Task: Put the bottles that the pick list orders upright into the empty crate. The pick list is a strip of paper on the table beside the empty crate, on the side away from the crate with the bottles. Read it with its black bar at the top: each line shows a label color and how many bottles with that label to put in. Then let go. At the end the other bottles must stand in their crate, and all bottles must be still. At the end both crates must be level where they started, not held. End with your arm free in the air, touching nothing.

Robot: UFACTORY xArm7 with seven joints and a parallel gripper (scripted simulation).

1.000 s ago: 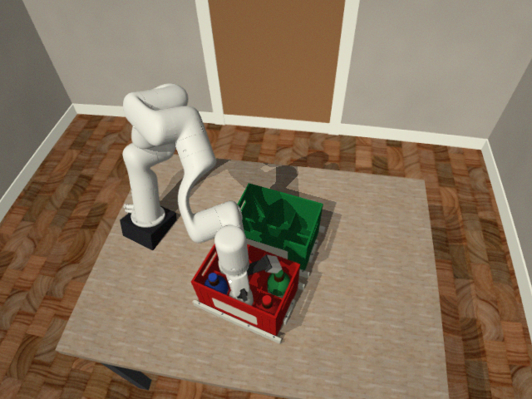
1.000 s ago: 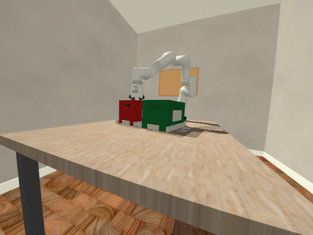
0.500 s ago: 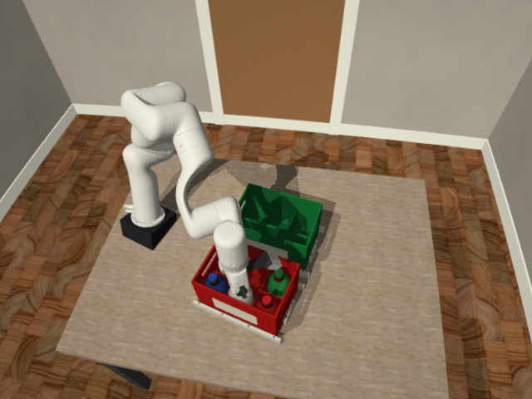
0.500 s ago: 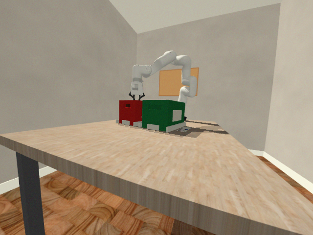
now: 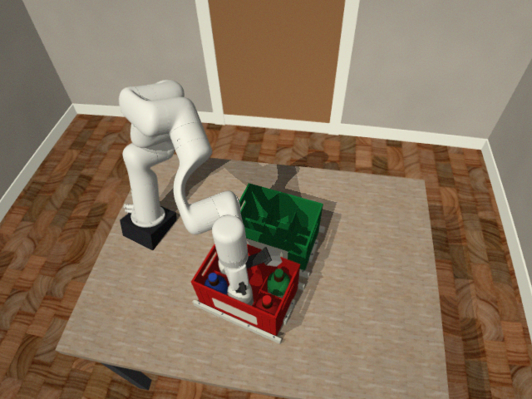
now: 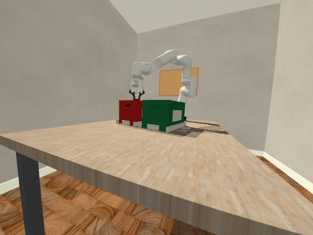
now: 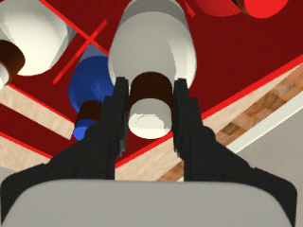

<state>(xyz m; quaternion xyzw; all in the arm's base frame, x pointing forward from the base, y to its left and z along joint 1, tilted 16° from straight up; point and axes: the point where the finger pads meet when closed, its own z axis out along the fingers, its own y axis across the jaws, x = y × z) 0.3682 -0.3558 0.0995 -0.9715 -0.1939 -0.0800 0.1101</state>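
Now: hand 20 mm short of the red crate, 40 mm to the right of it and 110 mm above it. Round my hand: red-labelled bottle: 80 mm ahead, 30 mm to the right, 110 mm below; green-labelled bottle: 110 mm ahead, 50 mm to the left, 110 mm below; blue-labelled bottle: 80 mm behind, 30 mm to the left, 110 mm below.
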